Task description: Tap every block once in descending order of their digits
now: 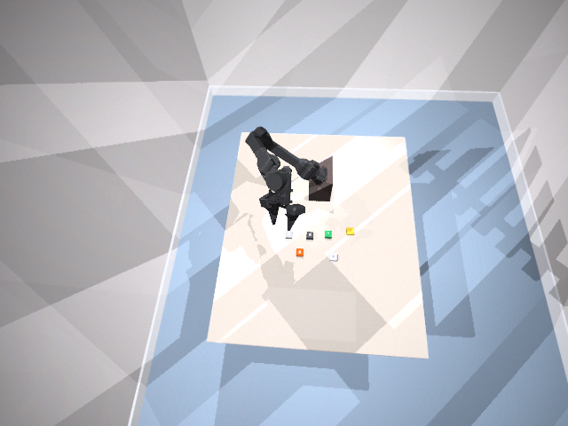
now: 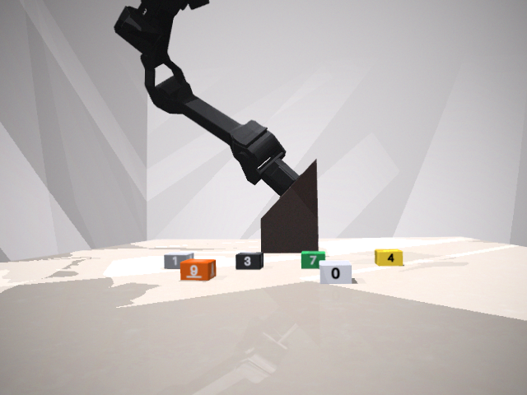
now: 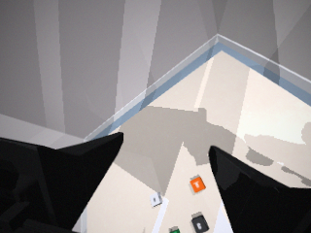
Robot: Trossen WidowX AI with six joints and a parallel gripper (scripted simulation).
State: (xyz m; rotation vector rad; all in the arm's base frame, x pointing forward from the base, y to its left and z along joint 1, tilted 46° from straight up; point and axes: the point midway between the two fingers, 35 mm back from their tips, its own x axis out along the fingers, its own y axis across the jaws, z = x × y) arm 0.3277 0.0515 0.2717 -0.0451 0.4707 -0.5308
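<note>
My gripper tip is now 32 cm above the orange 9 block, 7 cm to the right of it and 1 cm past it. The rest, counted from my gripper tip: white 0 block 32 cm below, 22 cm to the left; black 3 block 32 cm below, 11 cm to the left, 10 cm behind; grey 1 block 32 cm below, 10 cm behind, 1 cm to the left.
</note>
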